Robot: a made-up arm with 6 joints.
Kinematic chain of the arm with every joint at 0, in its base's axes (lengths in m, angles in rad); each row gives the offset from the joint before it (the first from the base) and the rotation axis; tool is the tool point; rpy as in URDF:
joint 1: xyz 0 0 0.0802 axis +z
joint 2: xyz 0 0 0 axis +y
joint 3: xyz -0.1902 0 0.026 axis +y
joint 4: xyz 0.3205 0 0.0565 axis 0.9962 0 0.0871
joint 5: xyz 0 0 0 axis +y
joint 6: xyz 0.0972 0 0.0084 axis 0.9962 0 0.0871
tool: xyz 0 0 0 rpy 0 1.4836 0
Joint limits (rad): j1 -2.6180..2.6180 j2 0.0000..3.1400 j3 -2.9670..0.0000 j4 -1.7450..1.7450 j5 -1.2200..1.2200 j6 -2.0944..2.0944
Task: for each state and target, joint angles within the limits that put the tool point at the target. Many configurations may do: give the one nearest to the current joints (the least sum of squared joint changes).
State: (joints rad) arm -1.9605 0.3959 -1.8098 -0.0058 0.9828 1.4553
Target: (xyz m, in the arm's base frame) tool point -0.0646 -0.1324 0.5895
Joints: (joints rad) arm -2.0128 1.0201 -1.9902 -0.0291 0.6644 1.4553
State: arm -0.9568 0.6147 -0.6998 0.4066 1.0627 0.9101
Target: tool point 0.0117 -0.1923 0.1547
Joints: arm -1.5574 0.3426 -0.3911 0.0997 1.2200 0.9101
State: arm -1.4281 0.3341 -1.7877 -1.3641 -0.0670 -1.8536
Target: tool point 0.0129 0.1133 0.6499
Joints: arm -1.5731 0.7424 -2.1301 -1.3512 -0.1341 -1.8536
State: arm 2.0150 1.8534 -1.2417 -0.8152 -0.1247 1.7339
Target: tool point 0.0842 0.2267 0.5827
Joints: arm 1.2150 1.2235 -1.9092 -0.8151 -0.0014 1.7339
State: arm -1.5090 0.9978 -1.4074 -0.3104 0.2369 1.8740
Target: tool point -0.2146 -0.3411 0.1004
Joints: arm -2.1066 1.5524 -1.0452 -0.3449 0.3193 1.8740
